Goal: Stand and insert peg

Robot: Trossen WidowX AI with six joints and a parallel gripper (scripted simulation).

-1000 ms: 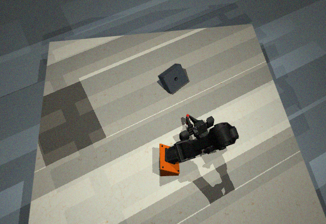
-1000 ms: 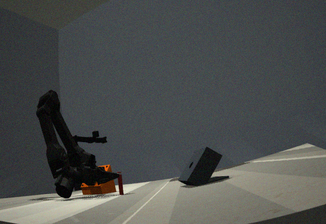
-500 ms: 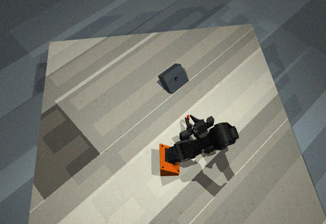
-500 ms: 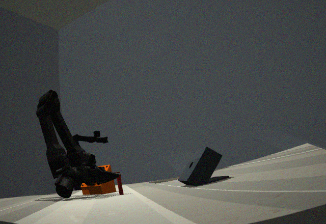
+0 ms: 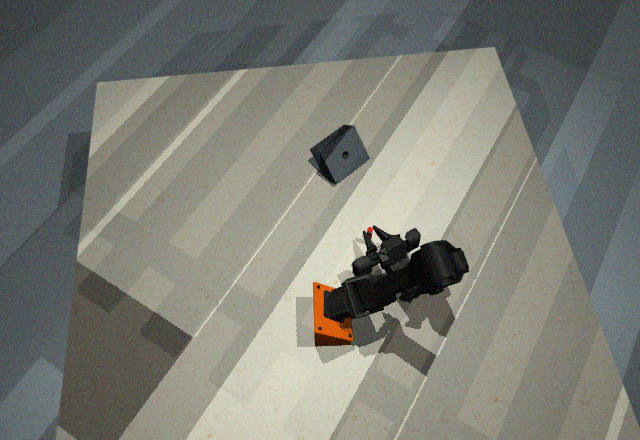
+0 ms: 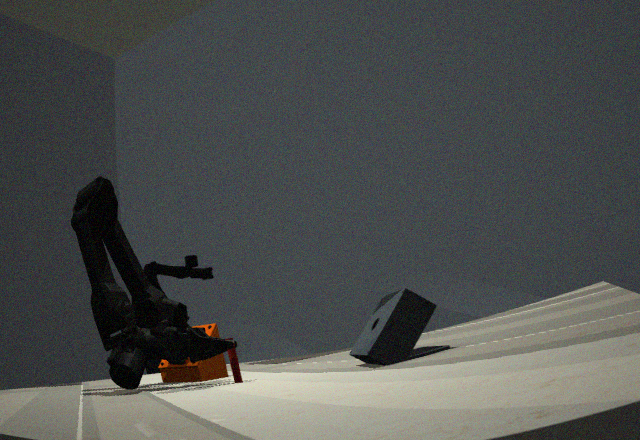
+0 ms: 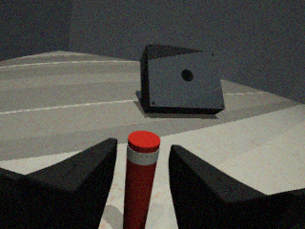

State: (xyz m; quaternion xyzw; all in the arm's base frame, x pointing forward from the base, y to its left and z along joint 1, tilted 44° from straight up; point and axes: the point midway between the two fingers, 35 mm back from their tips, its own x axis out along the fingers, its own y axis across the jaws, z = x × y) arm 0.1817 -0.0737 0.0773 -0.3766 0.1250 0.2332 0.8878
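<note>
My gripper tip is 1 cm past the peg and 1 cm above it. Also, from my gripper tip: grey sloped panel: 25 cm ahead, 7 cm to the left, 2 cm below; thin foot plate: 26 cm ahead, 8 cm to the left, 7 cm below.
</note>
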